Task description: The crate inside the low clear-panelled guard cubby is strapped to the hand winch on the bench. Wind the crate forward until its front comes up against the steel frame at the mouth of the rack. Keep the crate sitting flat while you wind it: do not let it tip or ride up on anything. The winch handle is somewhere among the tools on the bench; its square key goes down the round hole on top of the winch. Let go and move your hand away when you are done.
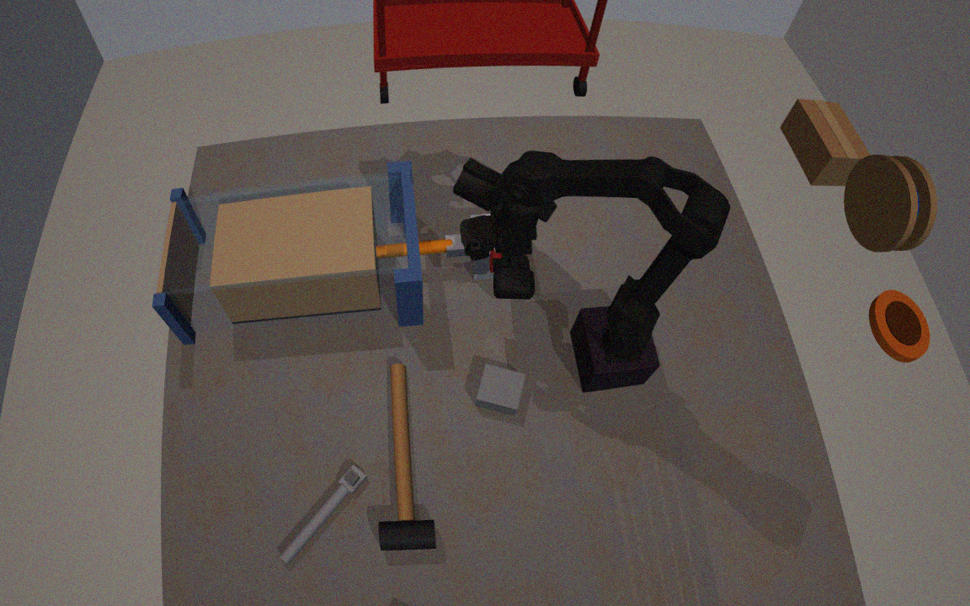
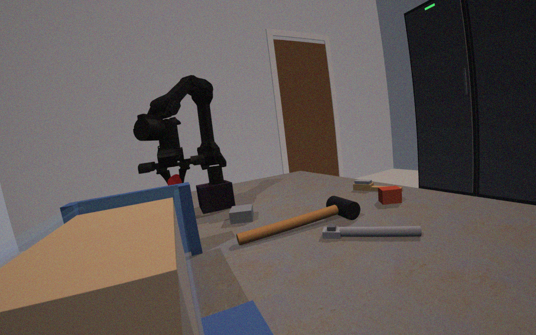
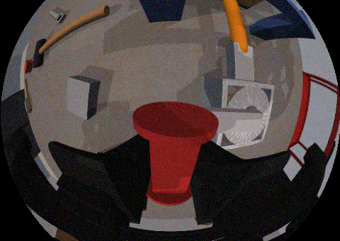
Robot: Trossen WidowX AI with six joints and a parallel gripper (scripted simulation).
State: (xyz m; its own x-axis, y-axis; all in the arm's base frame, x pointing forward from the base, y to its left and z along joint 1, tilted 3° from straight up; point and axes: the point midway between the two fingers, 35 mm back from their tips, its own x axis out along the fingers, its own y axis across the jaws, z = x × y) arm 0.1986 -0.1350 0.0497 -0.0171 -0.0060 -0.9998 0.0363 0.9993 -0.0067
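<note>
My gripper tip is now 4 cm to the left of the winch handle and 1 cm above it. From my gripper tip the other things lie so: grey winch (1 cm behind, 11 cm to the right, 8 cm below); then red knob (2 cm above); then blue steel frame (16 cm ahead, 9 cm to the right, 1 cm below).
</note>
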